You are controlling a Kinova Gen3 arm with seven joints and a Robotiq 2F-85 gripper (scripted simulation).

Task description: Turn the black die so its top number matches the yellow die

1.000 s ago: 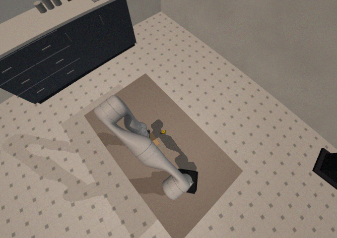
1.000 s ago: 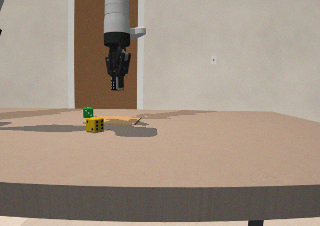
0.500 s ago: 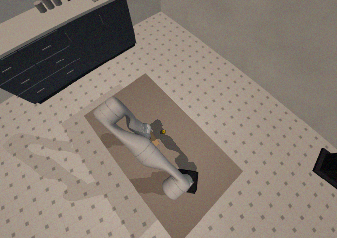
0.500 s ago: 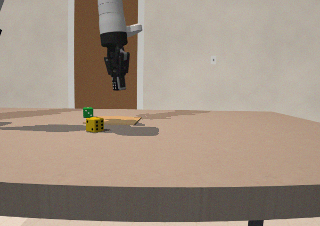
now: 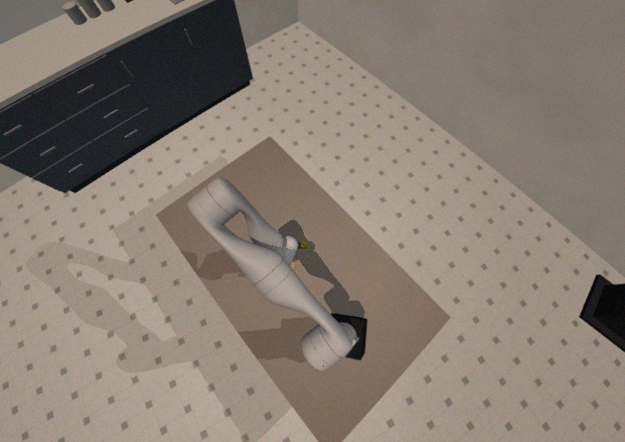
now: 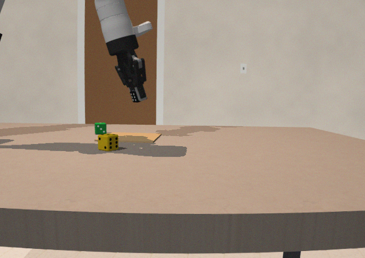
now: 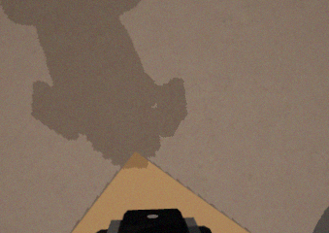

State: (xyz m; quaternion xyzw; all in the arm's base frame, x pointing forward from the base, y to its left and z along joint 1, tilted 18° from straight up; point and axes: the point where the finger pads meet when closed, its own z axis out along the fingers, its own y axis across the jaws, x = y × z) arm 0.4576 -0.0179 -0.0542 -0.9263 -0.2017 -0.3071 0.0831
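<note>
My hand is 2 cm past the mat, 1 cm to the left of it and 11 cm above it. The rest, counted from my hand: green die: 11 cm behind, 7 cm to the left, 10 cm below; then yellow die: 5 cm behind, 17 cm to the right, 10 cm below; then black die: right at my hand.
</note>
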